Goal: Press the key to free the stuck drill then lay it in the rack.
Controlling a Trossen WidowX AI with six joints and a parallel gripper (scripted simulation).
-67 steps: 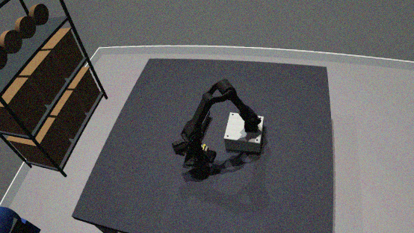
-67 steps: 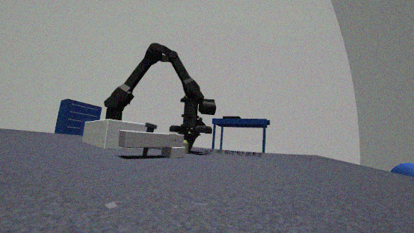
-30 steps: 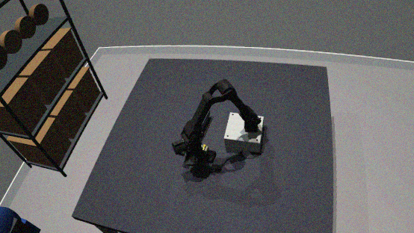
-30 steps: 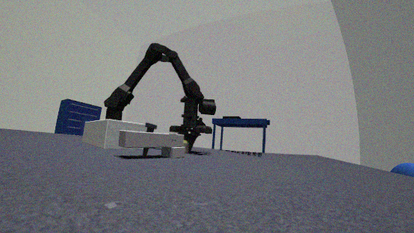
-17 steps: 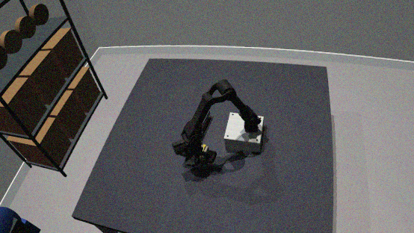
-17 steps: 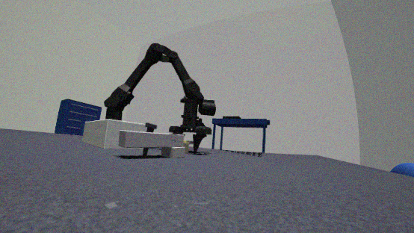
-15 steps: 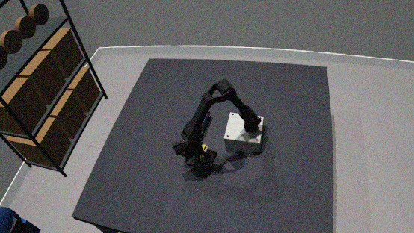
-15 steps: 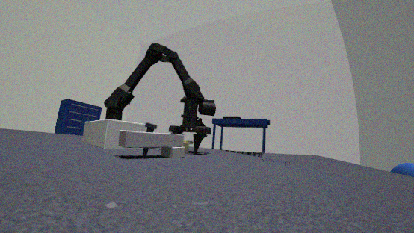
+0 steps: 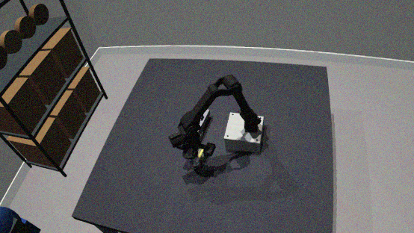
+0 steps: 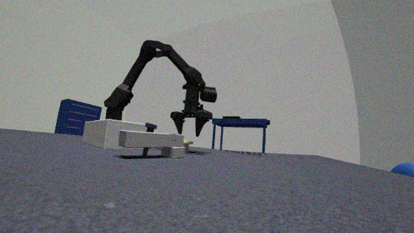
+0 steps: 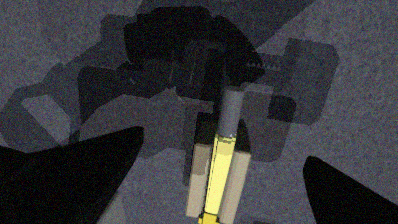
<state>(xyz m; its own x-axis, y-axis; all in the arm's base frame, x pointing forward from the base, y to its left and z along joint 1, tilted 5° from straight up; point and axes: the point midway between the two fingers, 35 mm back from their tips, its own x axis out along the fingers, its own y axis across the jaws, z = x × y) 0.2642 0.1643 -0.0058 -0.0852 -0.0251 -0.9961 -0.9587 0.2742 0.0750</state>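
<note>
Now: the drill 4 cm to the right of my gripper tip, 3 cm below it and 1 cm behind it. From my gripper tip the other things lie so: black key 25 cm to the right, 2 cm below, 1 cm ahead; then tan block 5 cm to the right, 5 cm below, 1 cm behind.
</note>
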